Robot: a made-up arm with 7 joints.
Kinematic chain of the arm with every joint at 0, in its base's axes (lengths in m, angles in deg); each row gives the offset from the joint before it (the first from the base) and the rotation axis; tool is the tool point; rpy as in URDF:
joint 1: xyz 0 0 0.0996 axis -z
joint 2: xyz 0 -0.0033 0.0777 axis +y
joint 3: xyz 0 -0.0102 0.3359 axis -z
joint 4: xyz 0 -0.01 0.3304 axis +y
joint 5: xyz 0 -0.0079 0.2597 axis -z
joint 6: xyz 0 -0.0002 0.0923 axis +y
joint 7: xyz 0 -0.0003 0.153 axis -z
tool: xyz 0 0 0 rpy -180 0 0
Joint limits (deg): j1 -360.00..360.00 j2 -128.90..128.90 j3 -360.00..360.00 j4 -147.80..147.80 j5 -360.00..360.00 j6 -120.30..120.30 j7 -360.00..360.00
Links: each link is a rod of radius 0.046 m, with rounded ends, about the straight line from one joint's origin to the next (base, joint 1, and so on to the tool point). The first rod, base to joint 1, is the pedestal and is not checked.
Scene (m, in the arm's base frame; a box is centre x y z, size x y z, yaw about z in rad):
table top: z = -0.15
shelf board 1: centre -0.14 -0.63 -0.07 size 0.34 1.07 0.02 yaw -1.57
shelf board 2: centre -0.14 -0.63 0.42 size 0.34 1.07 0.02 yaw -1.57
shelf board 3: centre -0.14 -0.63 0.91 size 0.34 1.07 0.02 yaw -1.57
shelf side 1: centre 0.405 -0.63 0.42 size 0.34 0.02 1 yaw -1.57
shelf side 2: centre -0.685 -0.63 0.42 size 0.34 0.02 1 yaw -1.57
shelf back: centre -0.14 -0.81 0.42 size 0.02 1.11 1 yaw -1.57
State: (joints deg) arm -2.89 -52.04 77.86 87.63 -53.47 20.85 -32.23
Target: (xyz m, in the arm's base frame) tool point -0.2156 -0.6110 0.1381
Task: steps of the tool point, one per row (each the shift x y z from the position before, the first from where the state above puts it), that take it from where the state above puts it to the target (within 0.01 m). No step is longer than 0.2 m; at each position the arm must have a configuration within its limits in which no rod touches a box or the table.
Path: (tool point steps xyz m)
1: -0.0073 0.0917 0.0011
2: 0.0072 0.0931 -0.0010
3: 0.0033 -0.0339 -0.1755
4: 0.0453 -0.0007 -0.1614
5: 0.0715 0.0370 -0.1275
6: 0.0748 0.0690 -0.0791
7: -0.0079 -0.1200 -0.0130
8: -0.0001 -0.1186 0.0003
9: 0.0083 -0.1143 0.0127

